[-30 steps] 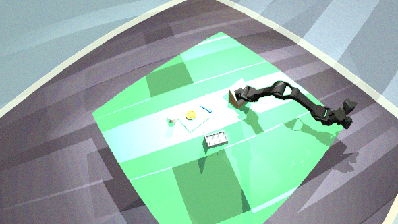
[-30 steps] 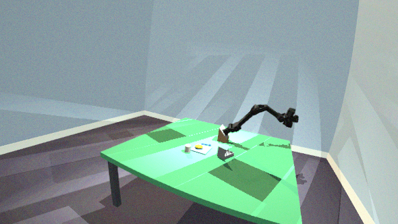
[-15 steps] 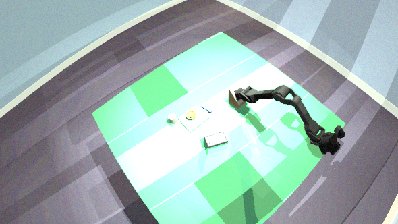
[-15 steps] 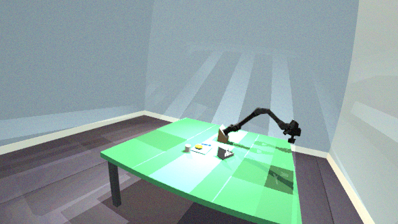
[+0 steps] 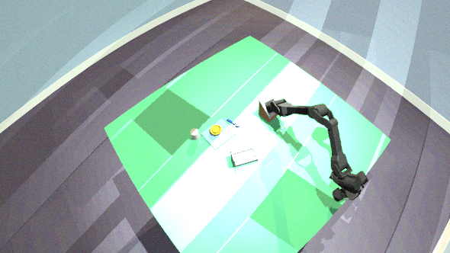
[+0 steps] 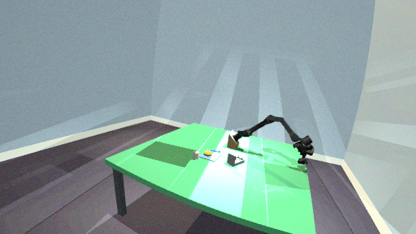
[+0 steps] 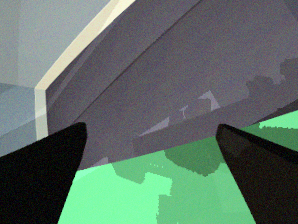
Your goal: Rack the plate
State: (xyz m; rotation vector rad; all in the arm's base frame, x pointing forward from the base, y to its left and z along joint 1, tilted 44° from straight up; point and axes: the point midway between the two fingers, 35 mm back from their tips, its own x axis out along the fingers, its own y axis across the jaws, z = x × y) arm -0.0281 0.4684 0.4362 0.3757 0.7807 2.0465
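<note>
The plate is 360 mm ahead of my gripper tip, 750 mm to the right of it and 40 mm below it. Round my gripper tip: dish rack: 320 mm ahead, 530 mm to the right, 30 mm below; then blue spoon: 250 mm ahead, 730 mm to the right, 50 mm below; then pale mat: 350 mm ahead, 730 mm to the right, 50 mm below.
</note>
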